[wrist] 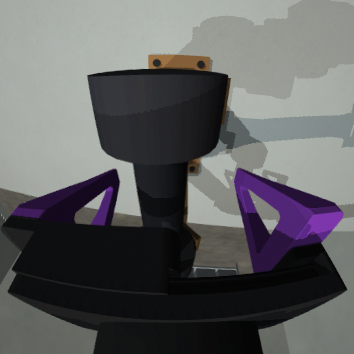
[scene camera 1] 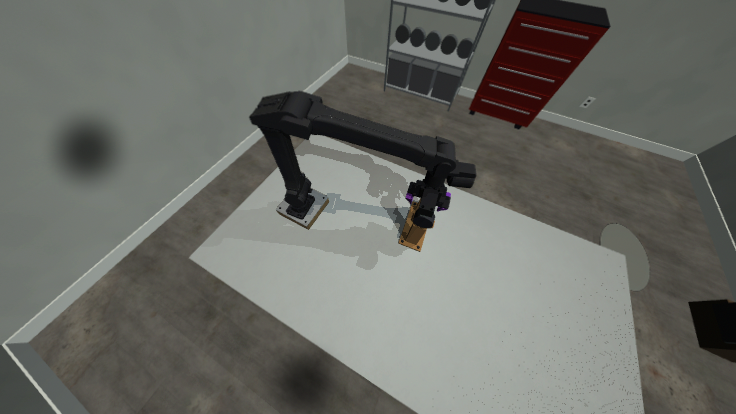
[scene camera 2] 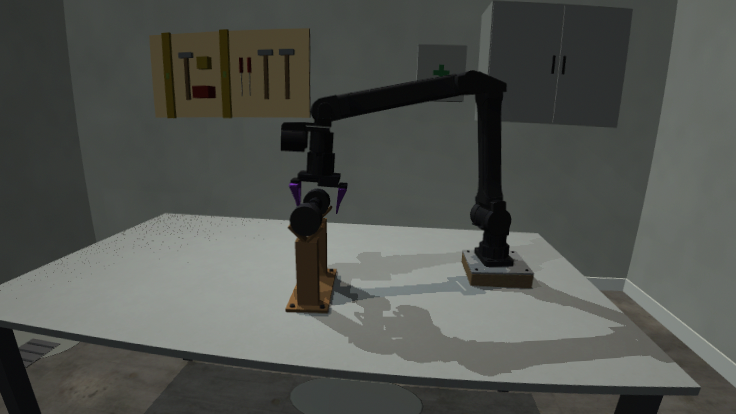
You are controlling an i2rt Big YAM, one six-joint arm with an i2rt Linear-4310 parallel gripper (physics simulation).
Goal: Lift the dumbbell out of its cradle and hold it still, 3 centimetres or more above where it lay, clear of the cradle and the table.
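Places are measured from the arm's base along level axes (x up, y ahead, z left), in millimetres.
Where they show: gripper, between the fingertips: (wrist: pixel 176 174); arm's base, origin of its link: (scene camera 1: pixel 301 205) (scene camera 2: pixel 493 258).
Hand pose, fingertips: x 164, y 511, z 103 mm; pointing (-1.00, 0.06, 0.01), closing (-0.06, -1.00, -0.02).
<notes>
Things, the pixels of their centre, and the offset from my fingertips. Level surfaces: height alone.
- black dumbbell, middle of its body: (wrist: pixel 161 206) (scene camera 2: pixel 312 209) (scene camera 1: pixel 429 200) dx +12, dy +11, dz +24 mm
- orange-brown cradle, middle of its body: (wrist: pixel 172 144) (scene camera 2: pixel 313 253) (scene camera 1: pixel 421 214) dx -104, dy +11, dz +24 mm
- white table, height of its surface: dx -208 mm
The black dumbbell (scene camera 1: pixel 424 218) (scene camera 2: pixel 306 219) (wrist: pixel 160 117) lies level on top of the orange-brown cradle (scene camera 1: pixel 411 242) (scene camera 2: pixel 307 272) (wrist: pixel 179 62), which stands on two posts with V-shaped tops. My gripper (scene camera 1: pixel 426 199) (scene camera 2: pixel 318 208) (wrist: pixel 176 174) points down over the dumbbell and is open and empty. Its purple fingers stand apart on either side of the handle. In the wrist view the handle passes between the fingertips, nearer to the left one, with a gap on both sides. The gripper body hides much of the far head there. In scene camera 1 the arm partly covers the dumbbell.
The cradle's base plate stands on the white table (scene camera 1: pixel 488 308) (scene camera 2: pixel 205 288). The arm's base block (scene camera 1: pixel 308 218) (scene camera 2: pixel 500 278) stands beside it on the same table. A shelf rack (scene camera 1: pixel 388 51) and a red drawer cabinet (scene camera 1: pixel 535 66) stand on the floor by the wall.
</notes>
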